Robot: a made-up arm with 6 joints. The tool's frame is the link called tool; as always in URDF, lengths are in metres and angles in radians. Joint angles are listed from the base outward. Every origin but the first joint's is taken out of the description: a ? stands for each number. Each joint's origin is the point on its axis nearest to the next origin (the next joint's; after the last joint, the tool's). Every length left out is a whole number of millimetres.
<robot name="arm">
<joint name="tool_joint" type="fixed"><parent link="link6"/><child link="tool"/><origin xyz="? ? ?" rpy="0 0 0"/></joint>
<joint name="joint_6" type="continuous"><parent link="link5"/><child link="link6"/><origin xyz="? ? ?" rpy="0 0 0"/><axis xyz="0 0 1"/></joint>
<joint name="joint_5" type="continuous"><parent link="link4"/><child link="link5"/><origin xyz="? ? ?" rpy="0 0 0"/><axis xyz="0 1 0"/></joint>
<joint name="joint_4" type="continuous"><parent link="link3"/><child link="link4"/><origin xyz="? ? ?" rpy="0 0 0"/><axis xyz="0 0 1"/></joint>
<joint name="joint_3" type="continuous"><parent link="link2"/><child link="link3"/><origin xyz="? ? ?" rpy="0 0 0"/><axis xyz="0 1 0"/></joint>
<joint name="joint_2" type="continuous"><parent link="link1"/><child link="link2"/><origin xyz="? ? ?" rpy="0 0 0"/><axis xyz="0 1 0"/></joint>
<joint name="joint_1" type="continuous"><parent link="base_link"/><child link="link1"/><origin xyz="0 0 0.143" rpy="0 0 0"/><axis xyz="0 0 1"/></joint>
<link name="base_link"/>
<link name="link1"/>
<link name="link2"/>
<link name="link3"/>
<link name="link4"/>
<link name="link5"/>
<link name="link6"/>
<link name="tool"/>
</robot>
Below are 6 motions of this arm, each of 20 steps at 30 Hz.
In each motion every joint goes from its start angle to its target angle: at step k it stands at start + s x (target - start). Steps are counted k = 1, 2, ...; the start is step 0. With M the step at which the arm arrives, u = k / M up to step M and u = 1 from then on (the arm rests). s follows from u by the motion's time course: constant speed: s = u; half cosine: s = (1 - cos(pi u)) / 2; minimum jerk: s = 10 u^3 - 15 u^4 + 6 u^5.
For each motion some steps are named. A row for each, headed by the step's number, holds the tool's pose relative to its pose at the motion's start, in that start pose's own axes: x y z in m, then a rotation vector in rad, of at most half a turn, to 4 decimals.
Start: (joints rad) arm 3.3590 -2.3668 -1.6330 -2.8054 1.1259 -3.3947
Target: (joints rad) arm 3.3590 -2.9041 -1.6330 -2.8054 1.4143 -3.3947
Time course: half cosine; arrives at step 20
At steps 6, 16, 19, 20:
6: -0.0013 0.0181 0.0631 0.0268 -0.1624 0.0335
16: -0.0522 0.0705 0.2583 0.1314 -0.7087 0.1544
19: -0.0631 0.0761 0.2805 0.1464 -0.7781 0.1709
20: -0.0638 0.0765 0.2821 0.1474 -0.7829 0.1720

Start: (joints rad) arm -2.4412 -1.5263 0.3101 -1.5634 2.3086 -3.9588
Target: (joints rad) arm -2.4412 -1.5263 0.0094 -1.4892 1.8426 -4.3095
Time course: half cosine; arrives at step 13
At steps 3, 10, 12, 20:
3: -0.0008 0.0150 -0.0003 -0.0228 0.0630 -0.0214
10: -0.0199 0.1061 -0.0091 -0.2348 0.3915 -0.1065
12: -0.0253 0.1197 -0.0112 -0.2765 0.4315 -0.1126
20: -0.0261 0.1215 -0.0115 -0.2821 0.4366 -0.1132

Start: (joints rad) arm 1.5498 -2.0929 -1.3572 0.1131 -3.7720 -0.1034
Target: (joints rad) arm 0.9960 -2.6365 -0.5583 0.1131 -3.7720 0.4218
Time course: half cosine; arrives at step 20
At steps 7, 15, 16, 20:
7: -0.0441 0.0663 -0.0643 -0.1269 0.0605 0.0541
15: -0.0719 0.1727 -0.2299 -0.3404 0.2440 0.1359
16: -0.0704 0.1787 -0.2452 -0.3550 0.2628 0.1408
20: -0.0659 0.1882 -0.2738 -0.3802 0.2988 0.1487

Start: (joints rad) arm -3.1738 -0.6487 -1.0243 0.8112 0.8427 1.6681
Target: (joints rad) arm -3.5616 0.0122 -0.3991 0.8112 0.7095 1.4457
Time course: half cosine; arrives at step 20
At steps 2, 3, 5, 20:
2: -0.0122 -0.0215 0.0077 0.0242 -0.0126 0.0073
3: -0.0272 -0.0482 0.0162 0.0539 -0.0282 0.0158
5: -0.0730 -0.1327 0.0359 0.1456 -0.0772 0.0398
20: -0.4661 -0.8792 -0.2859 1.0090 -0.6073 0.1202

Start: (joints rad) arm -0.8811 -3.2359 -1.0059 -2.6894 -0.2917 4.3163
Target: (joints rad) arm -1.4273 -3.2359 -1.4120 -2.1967 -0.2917 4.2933
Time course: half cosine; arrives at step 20
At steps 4, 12, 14, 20:
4: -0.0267 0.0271 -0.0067 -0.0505 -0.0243 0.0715
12: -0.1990 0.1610 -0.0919 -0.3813 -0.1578 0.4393
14: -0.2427 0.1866 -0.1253 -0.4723 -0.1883 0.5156
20: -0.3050 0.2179 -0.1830 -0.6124 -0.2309 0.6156

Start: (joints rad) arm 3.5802 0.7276 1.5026 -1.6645 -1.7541 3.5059
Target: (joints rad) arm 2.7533 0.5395 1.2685 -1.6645 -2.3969 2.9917
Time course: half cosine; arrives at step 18
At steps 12, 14, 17, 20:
12: 0.2528 -0.0307 -0.3890 -0.1830 -0.0679 -0.7343
14: 0.3078 -0.0626 -0.4388 -0.1834 -0.1046 -0.8570
17: 0.3541 -0.0931 -0.4734 -0.1761 -0.1384 -0.9537
20: 0.3574 -0.0953 -0.4756 -0.1753 -0.1408 -0.9603

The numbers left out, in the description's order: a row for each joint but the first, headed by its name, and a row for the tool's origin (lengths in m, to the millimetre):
tool: 0 0 0
joint_6: 0 0 0.181
joint_5: 0 0 0
joint_4: 0 0 0.435
joint_3: 0 0 0.547
joint_2: 0 0.042 0

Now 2 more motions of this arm.
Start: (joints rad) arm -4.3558 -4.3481 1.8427 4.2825 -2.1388 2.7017
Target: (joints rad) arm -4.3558 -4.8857 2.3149 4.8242 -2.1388 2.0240
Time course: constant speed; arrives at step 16
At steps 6, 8, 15, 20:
6: 0.0719 0.0359 0.0633 -0.1303 -0.0924 -0.3825
8: 0.0962 0.0433 0.0839 -0.1695 -0.1301 -0.5097
15: 0.1803 0.0505 0.1522 -0.2893 -0.2891 -0.9513
20: 0.1920 0.0492 0.1614 -0.3041 -0.3154 -1.0136

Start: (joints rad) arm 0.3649 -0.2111 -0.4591 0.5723 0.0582 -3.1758
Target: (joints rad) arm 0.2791 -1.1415 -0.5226 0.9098 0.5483 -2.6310
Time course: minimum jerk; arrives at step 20
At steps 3, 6, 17, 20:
3: 0.0217 -0.0158 0.0045 0.0158 0.0088 0.0207
6: 0.1332 -0.0995 0.0167 0.1038 0.0475 0.1235
17: 0.7040 -0.6122 -0.2788 0.7833 0.0352 0.5501
20: 0.7177 -0.6269 -0.2983 0.8076 0.0275 0.5568

